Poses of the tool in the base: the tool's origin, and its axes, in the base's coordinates. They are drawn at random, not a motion.
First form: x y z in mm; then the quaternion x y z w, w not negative.
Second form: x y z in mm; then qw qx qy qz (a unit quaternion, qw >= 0). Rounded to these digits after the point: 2 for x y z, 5 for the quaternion.
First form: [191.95 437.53 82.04 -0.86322 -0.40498 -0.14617 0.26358]
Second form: [191.95 437.53 82.04 0.26358 -0.86322 -0.40498 -0.14617]
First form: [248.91 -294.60 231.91 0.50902 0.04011 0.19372 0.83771]
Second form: [248.91 -294.60 231.91 0.83771 0.50902 0.04011 0.19372]
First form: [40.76 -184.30 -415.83 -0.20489 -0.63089 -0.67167 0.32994]
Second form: [40.76 -184.30 -415.83 0.32994 -0.20489 -0.63089 -0.67167]
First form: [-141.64 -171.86 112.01 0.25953 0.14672 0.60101 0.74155]
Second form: [-141.64 -171.86 112.01 0.74155 0.25953 0.14672 0.60101]
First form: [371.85 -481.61 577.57 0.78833 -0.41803 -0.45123 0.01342]
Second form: [371.85 -481.61 577.57 0.01342 0.78833 -0.41803 -0.45123]
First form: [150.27 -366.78 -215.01 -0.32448 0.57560 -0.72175 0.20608]
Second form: [150.27 -366.78 -215.01 0.20608 -0.32448 0.57560 -0.72175]
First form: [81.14 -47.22 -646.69 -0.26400 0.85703 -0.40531 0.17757]
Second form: [81.14 -47.22 -646.69 0.17757 -0.26400 0.85703 -0.40531]
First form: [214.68 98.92 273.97 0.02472 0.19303 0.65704 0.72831]
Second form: [214.68 98.92 273.97 0.72831 0.02472 0.19303 0.65704]
